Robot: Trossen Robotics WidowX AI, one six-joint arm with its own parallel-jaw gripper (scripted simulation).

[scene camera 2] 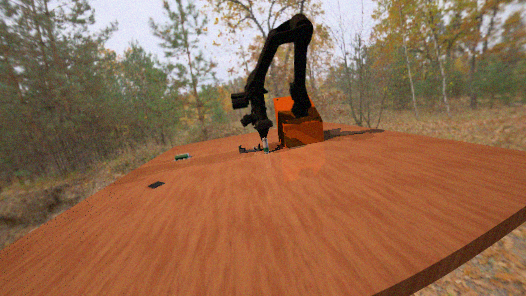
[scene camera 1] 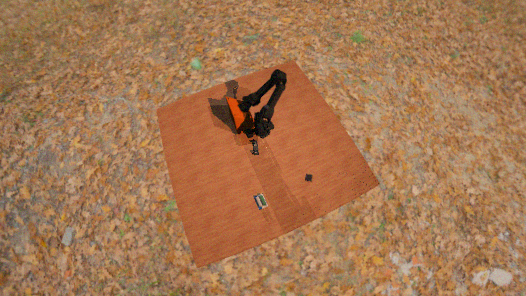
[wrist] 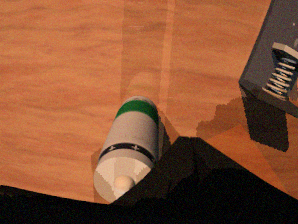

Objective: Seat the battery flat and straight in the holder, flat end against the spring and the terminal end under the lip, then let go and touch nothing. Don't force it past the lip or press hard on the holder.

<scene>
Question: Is my gripper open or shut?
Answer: Shut.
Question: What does my gripper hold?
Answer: Nothing.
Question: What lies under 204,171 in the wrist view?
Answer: My gripper.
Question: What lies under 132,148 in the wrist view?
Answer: A battery.
</scene>
